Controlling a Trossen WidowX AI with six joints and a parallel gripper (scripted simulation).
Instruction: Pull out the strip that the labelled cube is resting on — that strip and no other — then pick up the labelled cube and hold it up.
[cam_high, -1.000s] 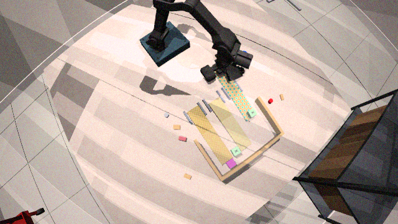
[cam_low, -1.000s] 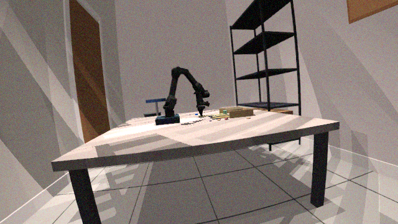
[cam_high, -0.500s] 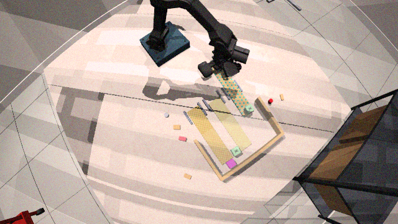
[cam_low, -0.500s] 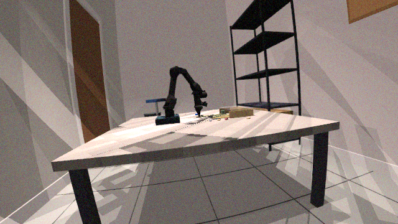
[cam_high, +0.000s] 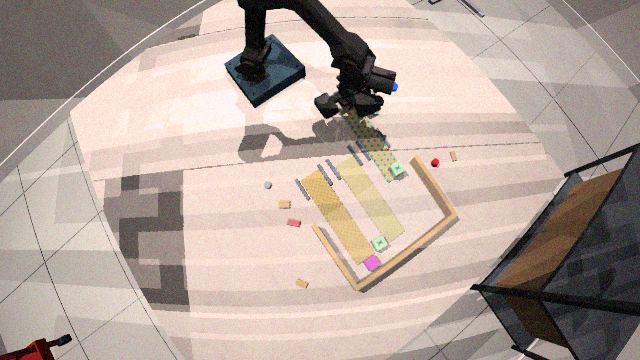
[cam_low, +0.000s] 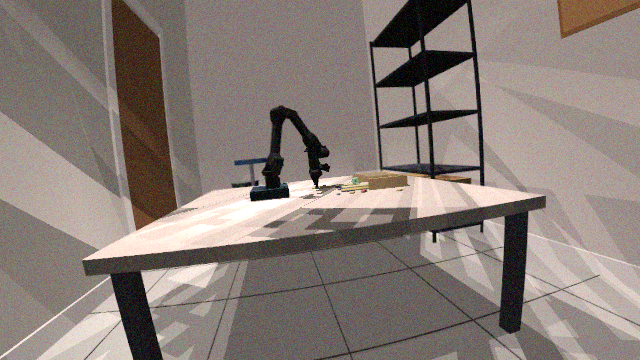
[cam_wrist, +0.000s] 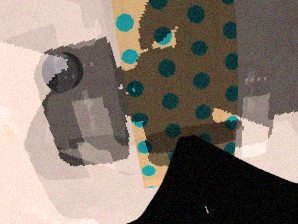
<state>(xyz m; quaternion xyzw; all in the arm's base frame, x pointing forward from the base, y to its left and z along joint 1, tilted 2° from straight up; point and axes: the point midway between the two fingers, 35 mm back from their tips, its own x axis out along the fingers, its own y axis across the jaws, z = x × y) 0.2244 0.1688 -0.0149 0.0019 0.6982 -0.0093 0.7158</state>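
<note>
My gripper tip is now 10 cm short of the dotted strip. Round my gripper tip: blue ball (16 cm to the left, 1 cm ahead); red peg (26 cm ahead, 11 cm to the left, 1 cm above); tan chip (28 cm ahead, 18 cm to the left).
</note>
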